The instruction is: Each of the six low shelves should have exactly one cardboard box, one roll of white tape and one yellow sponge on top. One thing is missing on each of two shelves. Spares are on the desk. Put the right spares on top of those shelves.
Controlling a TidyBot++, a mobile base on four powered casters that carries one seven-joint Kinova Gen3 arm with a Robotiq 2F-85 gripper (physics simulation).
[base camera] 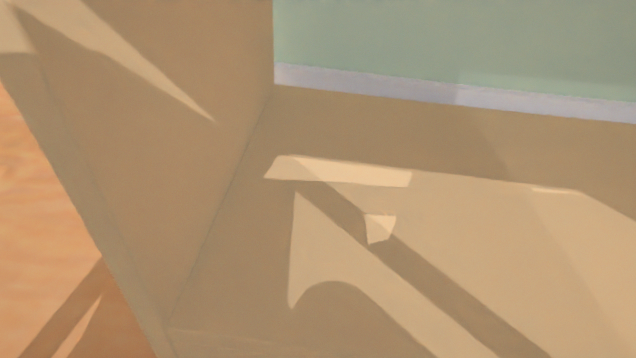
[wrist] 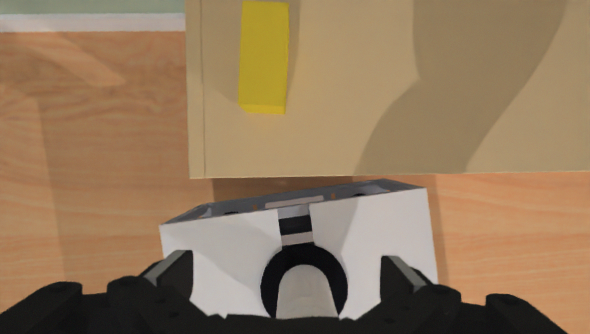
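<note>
A yellow sponge (wrist: pixel 264 57) lies on top of a tan low shelf (wrist: pixel 325 135) in the wrist view, near the shelf's left end. My gripper (wrist: pixel 286 273) is open, with nothing between its fingers. It hangs above my own white base, beyond the shelf's near edge and apart from the sponge. In the base camera view the tan side and bottom boards of a shelf (base camera: pixel 165 150) show close up. No cardboard box, white tape or desk shows in either view; the right end of the shelf top is cut off.
My white base (wrist: pixel 225 260) stands close to the shelf's near edge, turned slightly to it. Wood floor (wrist: pixel 115 150) (base camera: pixel 40 190) shows beside the shelf. A green wall (base camera: pixel 450 40) with a pale skirting board (base camera: pixel 360 85) stands behind it. Shadows fall across the boards.
</note>
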